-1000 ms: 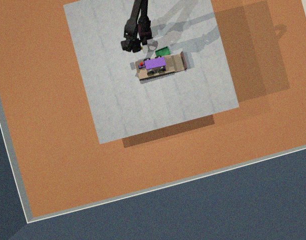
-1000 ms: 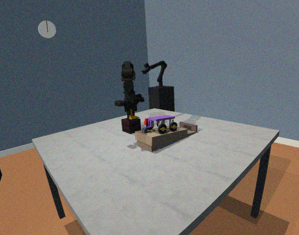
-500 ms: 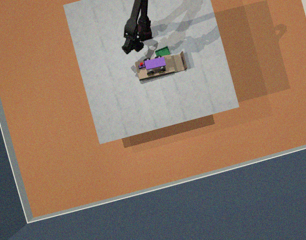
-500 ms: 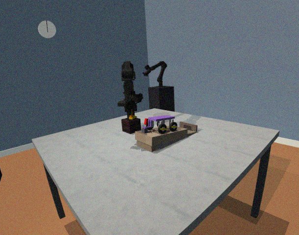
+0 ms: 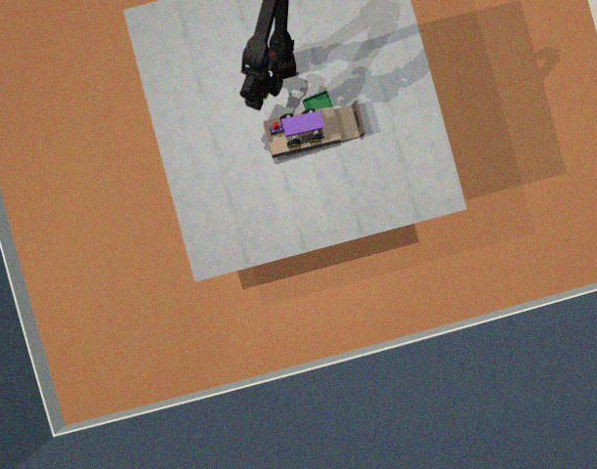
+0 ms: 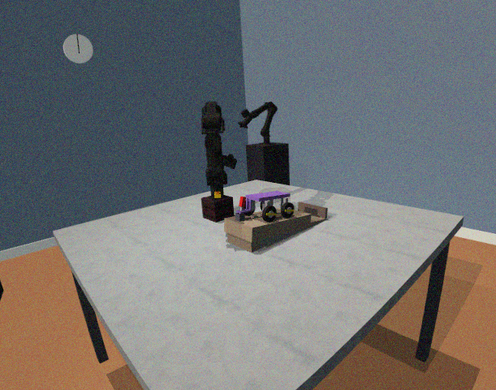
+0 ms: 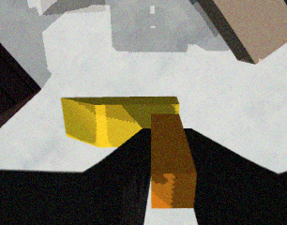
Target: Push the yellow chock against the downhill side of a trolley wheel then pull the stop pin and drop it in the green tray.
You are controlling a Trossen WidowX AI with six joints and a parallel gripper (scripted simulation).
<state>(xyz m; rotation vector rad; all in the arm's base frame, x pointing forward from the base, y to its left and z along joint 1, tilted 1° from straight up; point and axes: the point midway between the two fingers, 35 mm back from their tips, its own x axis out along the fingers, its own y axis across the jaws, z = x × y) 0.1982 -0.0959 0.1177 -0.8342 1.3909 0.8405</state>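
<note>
Now: the yellow chock 2 cm behind my gripper tip, 1 cm to the left of it and 1 cm below it. From my gripper tip the other things lie so: purple trolley 14 cm to the left, 13 cm ahead, 6 cm below; then raised brown end wall 40 cm to the left, 15 cm below, 9 cm ahead; then red-headed stop pin 12 cm ahead, 4 cm below, 3 cm to the left.
</note>
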